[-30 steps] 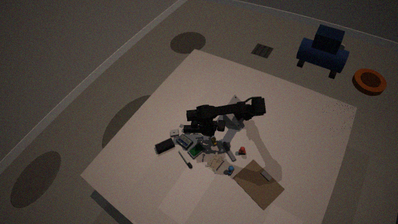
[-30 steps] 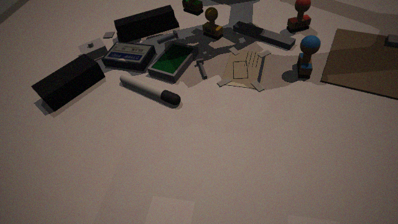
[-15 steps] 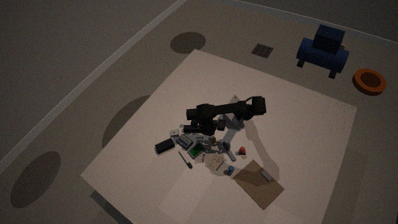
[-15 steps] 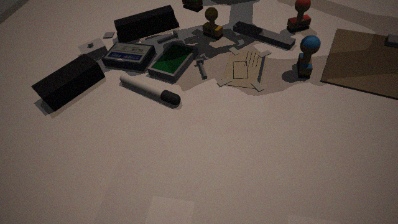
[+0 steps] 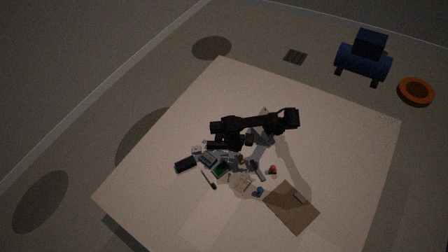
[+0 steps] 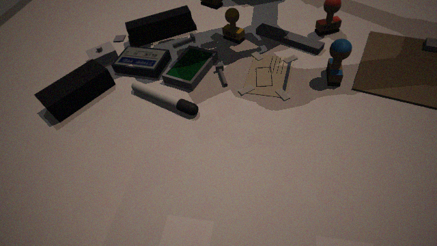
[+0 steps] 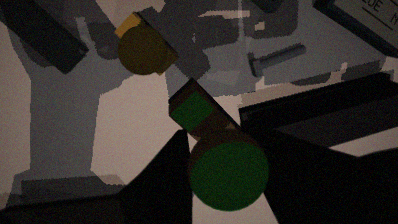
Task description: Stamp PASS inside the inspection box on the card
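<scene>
My gripper tip is 120 mm short of the green ink pad and 80 mm above it. Also, from my gripper tip: green-topped stamp (right at my gripper tip); then grey bar (150 mm to the left, 80 mm below, 10 mm ahead); then yellow stamp (60 mm below, 40 mm to the left, 20 mm ahead).
</scene>
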